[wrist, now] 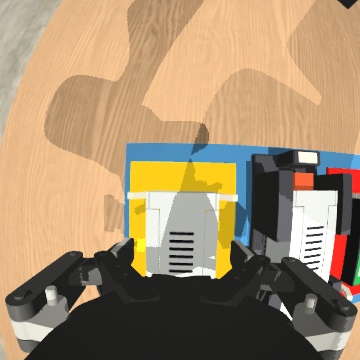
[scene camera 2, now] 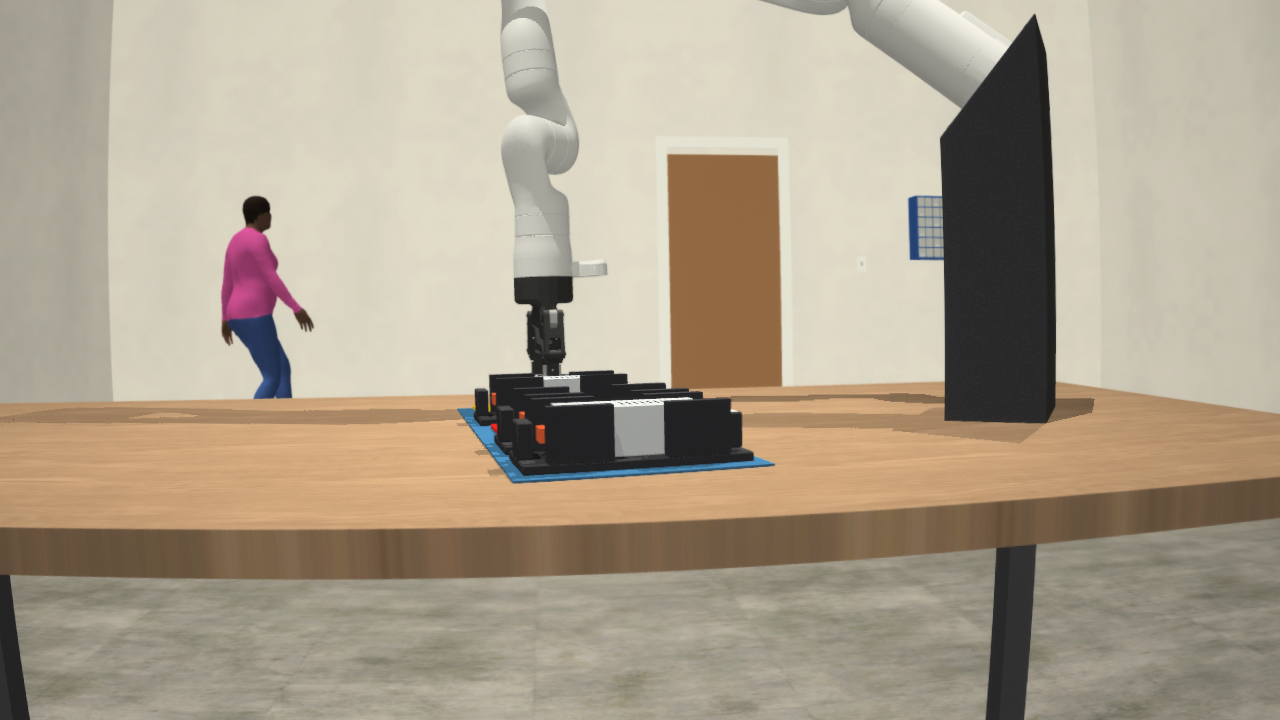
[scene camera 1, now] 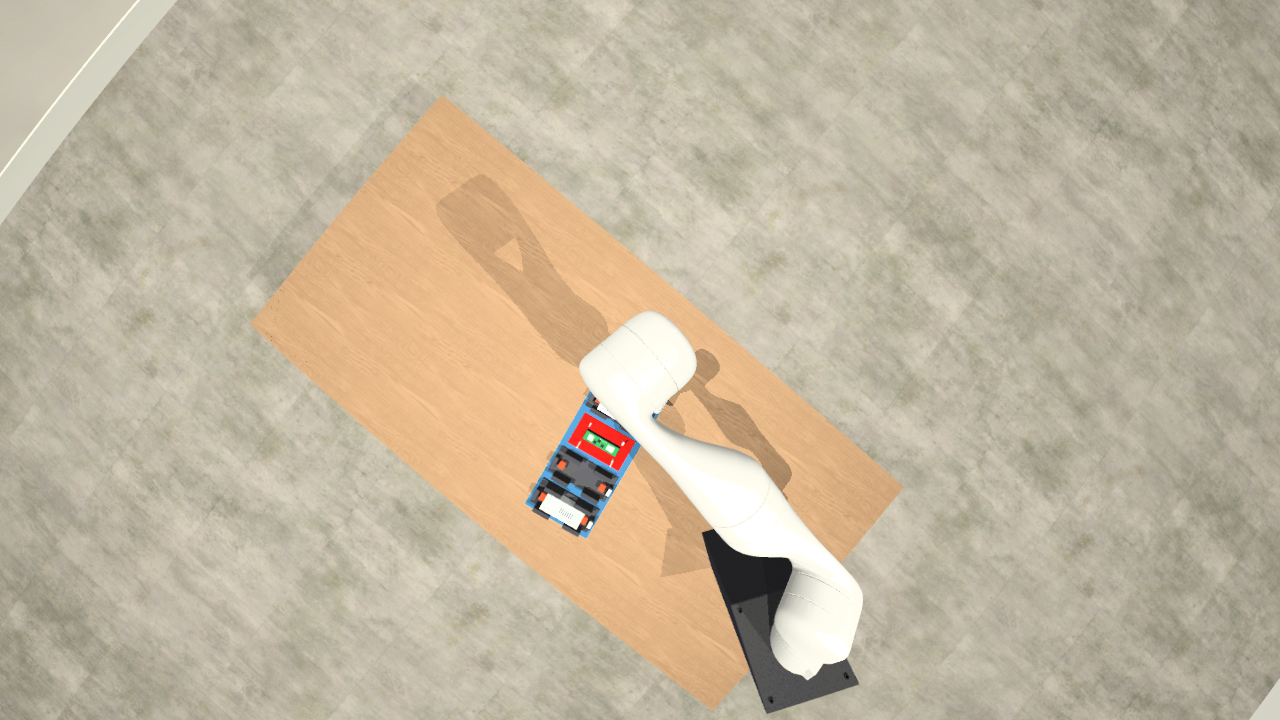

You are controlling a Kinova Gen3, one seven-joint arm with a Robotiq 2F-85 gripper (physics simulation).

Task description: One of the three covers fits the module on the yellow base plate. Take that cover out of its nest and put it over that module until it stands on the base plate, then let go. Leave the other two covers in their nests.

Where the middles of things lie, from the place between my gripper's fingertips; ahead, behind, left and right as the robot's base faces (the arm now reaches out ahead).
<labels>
I see the yellow base plate [wrist: 144,175] 10 mm ahead of my hand and 20 mm below it. From my hand the other things lie so: red plate [scene camera 1: 597,426] 10 mm behind, 220 mm to the left, 20 mm below.
</labels>
